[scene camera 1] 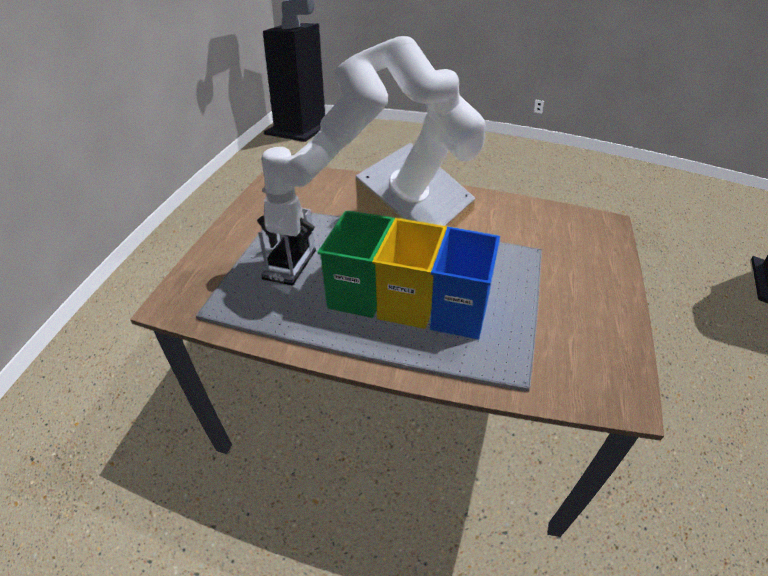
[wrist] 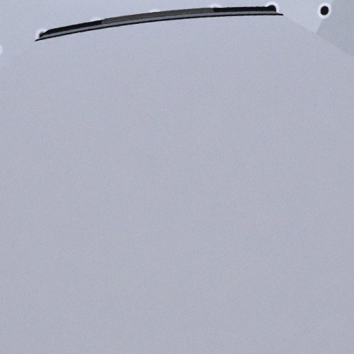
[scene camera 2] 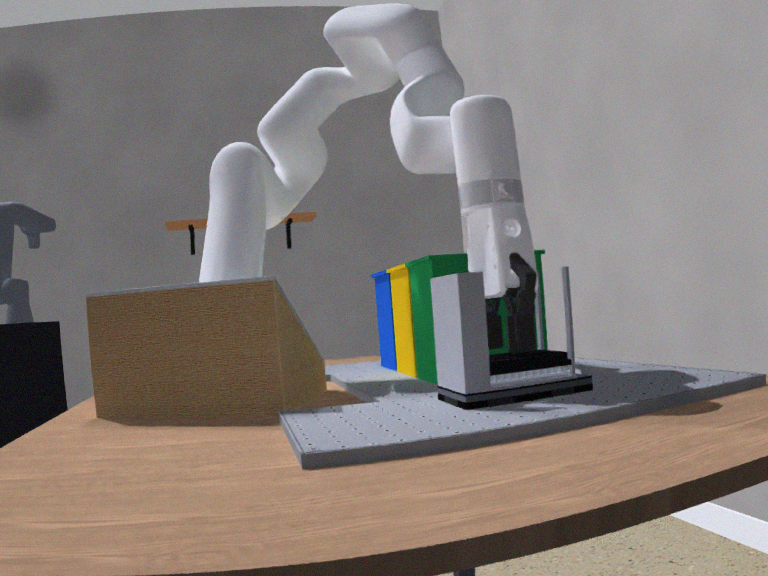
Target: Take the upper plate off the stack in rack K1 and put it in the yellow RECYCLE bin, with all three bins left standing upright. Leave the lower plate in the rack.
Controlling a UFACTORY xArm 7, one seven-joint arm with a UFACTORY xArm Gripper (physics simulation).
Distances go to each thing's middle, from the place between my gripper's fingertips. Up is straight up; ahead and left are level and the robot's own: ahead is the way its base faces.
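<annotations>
Counted from my hand, the yellow recycle bin [scene camera 1: 403,264] is 36 cm to the left, 2 cm behind and 4 cm above. The green bin [scene camera 1: 349,276] is 4 cm above my hand as well, 24 cm to the left of it and 1 cm ahead of it. I find the pale plate [scene camera 2: 561,371] 3 cm below my hand, and my gripper itself is 1 cm above the black plate [scene camera 2: 504,363].
</annotations>
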